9 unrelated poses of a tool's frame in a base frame.
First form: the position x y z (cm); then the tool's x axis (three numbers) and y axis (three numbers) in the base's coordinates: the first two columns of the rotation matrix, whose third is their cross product.
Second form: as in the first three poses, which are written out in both.
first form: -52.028, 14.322, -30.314, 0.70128, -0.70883, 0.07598, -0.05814, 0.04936, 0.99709
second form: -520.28, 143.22, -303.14, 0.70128, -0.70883, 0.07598, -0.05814, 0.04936, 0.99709
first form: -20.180, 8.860, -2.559, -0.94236, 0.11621, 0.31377, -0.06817, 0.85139, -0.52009
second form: -201.80, 88.60, -25.59, -0.94236, 0.11621, 0.31377, -0.06817, 0.85139, -0.52009
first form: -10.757, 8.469, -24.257, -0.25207, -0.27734, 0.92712, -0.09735, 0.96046, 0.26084
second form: -107.57, 84.69, -242.57, -0.25207, -0.27734, 0.92712, -0.09735, 0.96046, 0.26084
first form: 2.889, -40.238, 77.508, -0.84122, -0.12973, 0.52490, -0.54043, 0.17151, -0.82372
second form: 28.89, -402.38, 775.08, -0.84122, -0.12973, 0.52490, -0.54043, 0.17151, -0.82372
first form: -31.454, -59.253, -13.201, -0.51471, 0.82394, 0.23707, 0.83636, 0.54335, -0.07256
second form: -314.54, -592.53, -132.01, -0.51471, 0.82394, 0.23707, 0.83636, 0.54335, -0.07256
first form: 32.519, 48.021, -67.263, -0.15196, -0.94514, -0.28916, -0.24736, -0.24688, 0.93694
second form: 325.19, 480.21, -672.63, -0.15196, -0.94514, -0.28916, -0.24736, -0.24688, 0.93694
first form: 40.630, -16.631, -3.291, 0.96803, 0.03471, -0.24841, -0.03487, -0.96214, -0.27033
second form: 406.30, -166.31, -32.91, 0.96803, 0.03471, -0.24841, -0.03487, -0.96214, -0.27033
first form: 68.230, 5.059, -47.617, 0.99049, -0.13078, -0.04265, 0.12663, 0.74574, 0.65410
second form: 682.30, 50.59, -476.17, 0.99049, -0.13078, -0.04265, 0.12663, 0.74574, 0.65410
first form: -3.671, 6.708, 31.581, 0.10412, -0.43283, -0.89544, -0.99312, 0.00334, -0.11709
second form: -36.71, 67.08, 315.81, 0.10412, -0.43283, -0.89544, -0.99312, 0.00334, -0.11709
